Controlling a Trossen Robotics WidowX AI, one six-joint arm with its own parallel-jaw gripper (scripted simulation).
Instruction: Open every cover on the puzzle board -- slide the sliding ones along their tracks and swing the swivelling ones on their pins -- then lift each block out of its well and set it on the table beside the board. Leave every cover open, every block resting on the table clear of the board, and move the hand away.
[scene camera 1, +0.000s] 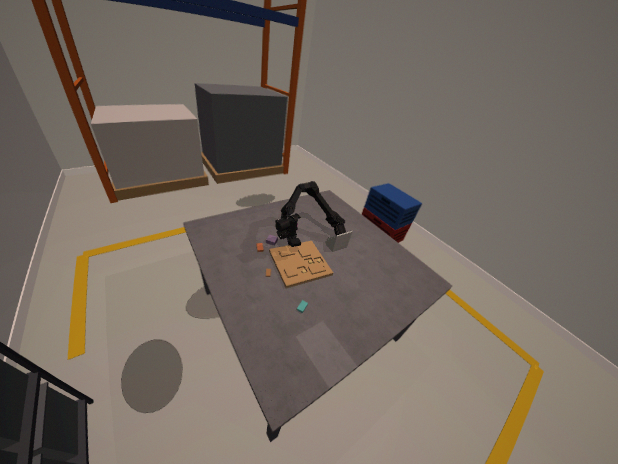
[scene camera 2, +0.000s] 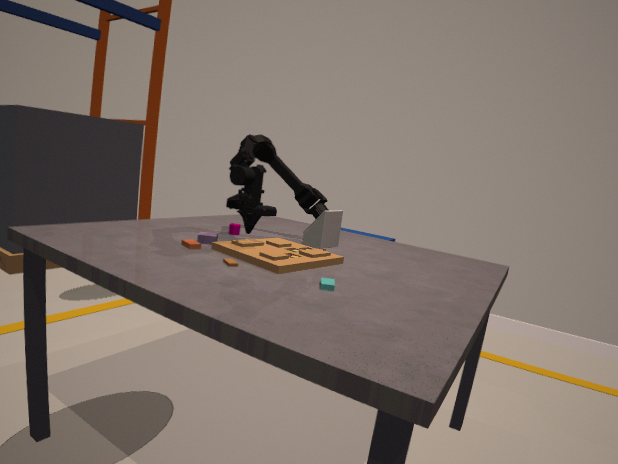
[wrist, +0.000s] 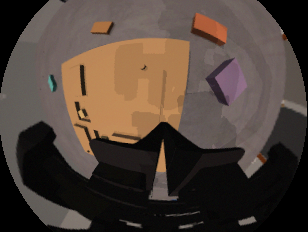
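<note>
A tan puzzle board (scene camera 2: 250, 255) is present, visible also in scene camera 1 (scene camera 1: 296, 260) and in the wrist view (wrist: 104, 101). The scene contains an orange block (wrist: 209, 29) too. The gripper (scene camera 2: 248, 233), which appears in the wrist view (wrist: 163, 125) as well, is shut and empty, holding nothing.
</note>
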